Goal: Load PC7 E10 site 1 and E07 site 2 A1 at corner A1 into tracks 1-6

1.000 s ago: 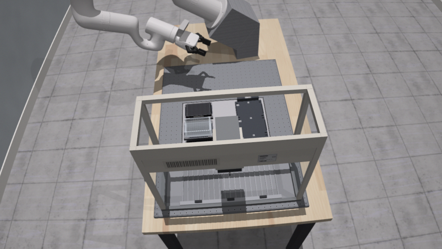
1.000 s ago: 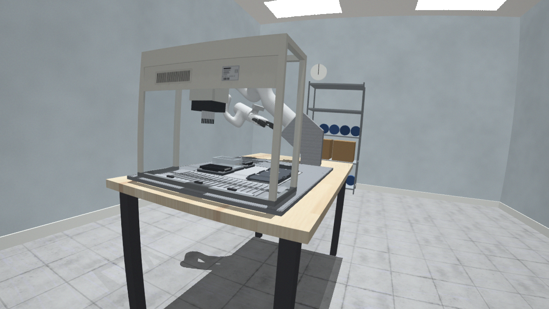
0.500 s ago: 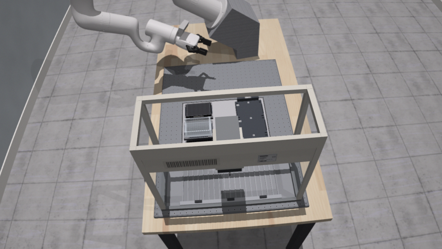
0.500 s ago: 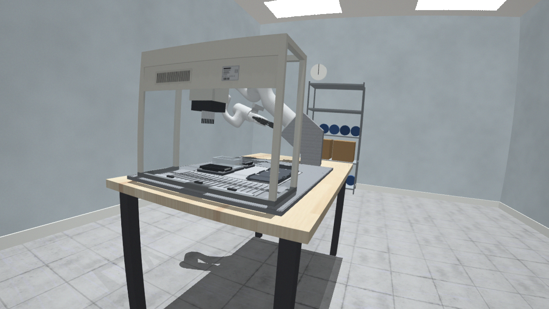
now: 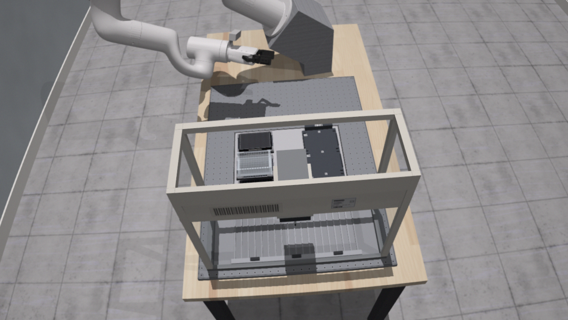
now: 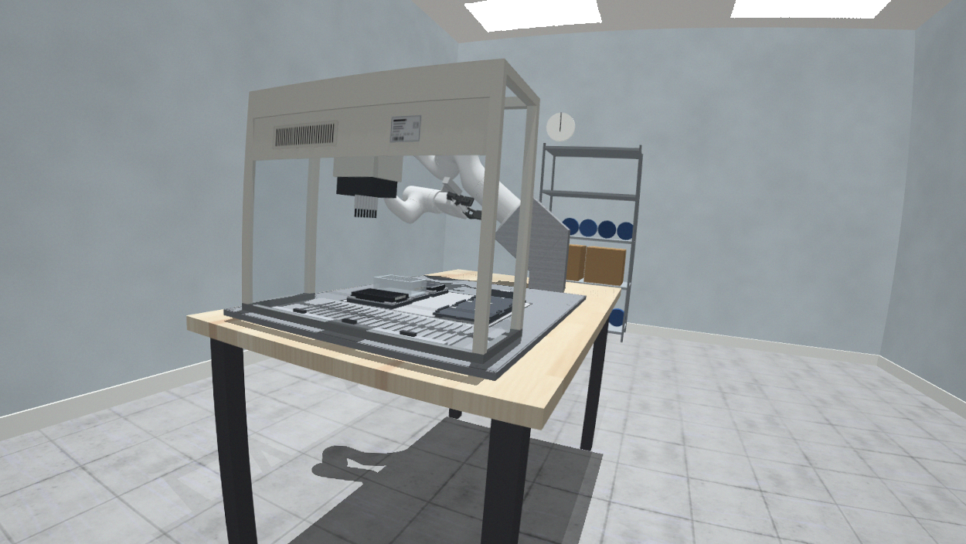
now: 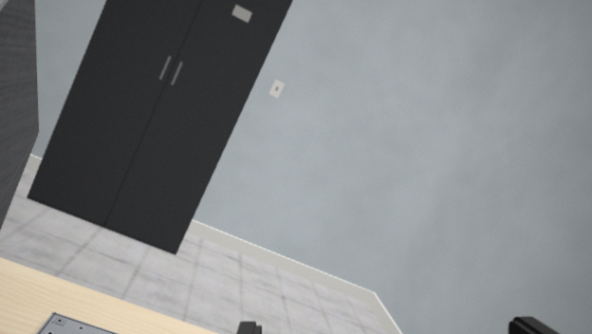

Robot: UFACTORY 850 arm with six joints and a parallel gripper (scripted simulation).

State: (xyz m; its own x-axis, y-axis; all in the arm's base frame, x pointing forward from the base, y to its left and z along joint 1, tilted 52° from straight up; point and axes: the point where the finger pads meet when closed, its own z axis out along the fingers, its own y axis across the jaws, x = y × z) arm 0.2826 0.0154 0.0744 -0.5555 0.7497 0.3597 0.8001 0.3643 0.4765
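Now: the clear deep-well block E07 310 mm ahead of my hand, 240 mm below it and 90 mm to the right of it. Round my hand: dark plate carrier PC7: 310 mm ahead, 250 mm below, 170 mm to the left; nest S1: 260 mm below, 190 mm ahead, 90 mm to the right; nest S2: 310 mm ahead, 260 mm below, 90 mm to the right.
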